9 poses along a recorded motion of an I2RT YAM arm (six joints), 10 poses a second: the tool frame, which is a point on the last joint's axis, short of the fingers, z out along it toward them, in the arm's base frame.
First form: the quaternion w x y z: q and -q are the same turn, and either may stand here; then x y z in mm.
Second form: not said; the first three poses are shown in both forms.
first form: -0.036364 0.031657 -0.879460 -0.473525 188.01 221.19 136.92
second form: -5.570 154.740 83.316 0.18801 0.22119 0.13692
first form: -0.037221 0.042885 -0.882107 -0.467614 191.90 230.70 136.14
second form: -7.542 155.123 82.233 0.19190 0.23070 0.13614
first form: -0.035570 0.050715 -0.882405 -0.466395 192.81 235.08 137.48
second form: -8.928 155.334 82.102 0.19281 0.23508 0.13748
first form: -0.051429 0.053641 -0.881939 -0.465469 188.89 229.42 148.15
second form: -9.351 153.753 81.147 0.18889 0.22942 0.14815
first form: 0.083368 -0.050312 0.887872 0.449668 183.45 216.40 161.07
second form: -8.605 151.854 76.907 0.18345 0.21640 0.16107
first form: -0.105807 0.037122 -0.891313 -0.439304 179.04 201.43 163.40
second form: -6.266 150.454 74.155 0.17904 0.20143 0.16340
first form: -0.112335 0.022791 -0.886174 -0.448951 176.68 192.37 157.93
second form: -3.833 149.023 75.498 0.17668 0.19237 0.15793
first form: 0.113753 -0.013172 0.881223 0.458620 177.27 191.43 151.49
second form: -2.213 148.070 77.061 0.17727 0.19143 0.15149
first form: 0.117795 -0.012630 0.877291 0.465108 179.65 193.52 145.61
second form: -2.117 147.067 77.969 0.17965 0.19352 0.14561
